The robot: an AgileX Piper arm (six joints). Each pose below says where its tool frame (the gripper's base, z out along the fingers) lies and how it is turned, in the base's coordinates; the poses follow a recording.
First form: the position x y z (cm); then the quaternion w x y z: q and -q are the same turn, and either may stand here.
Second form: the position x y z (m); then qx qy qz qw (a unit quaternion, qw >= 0). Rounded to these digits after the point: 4 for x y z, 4 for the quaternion.
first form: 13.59, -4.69, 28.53, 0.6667, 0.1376, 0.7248, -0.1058
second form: 0.1359, -0.0469, 0.2853, 0.1376, 0.7248, -0.1058, 0.6667
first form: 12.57, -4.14, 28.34, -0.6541, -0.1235, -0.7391, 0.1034
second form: 0.1257, -0.0414, 0.2834, 0.1235, 0.7391, -0.1034, 0.6541
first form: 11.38, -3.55, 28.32, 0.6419, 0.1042, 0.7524, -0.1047
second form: 0.1138, -0.0355, 0.2832, 0.1042, 0.7524, -0.1047, 0.6419
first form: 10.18, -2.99, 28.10, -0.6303, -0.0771, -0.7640, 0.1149
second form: 0.1018, -0.0299, 0.2810, 0.0771, 0.7640, -0.1149, 0.6303
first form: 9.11, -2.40, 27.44, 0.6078, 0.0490, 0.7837, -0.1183
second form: 0.0911, -0.0240, 0.2744, 0.0490, 0.7837, -0.1183, 0.6078
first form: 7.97, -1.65, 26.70, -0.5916, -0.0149, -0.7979, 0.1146
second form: 0.0797, -0.0165, 0.2670, 0.0149, 0.7979, -0.1146, 0.5916
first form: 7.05, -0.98, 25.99, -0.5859, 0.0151, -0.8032, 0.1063
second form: 0.0705, -0.0098, 0.2599, -0.0151, 0.8032, -0.1063, 0.5859
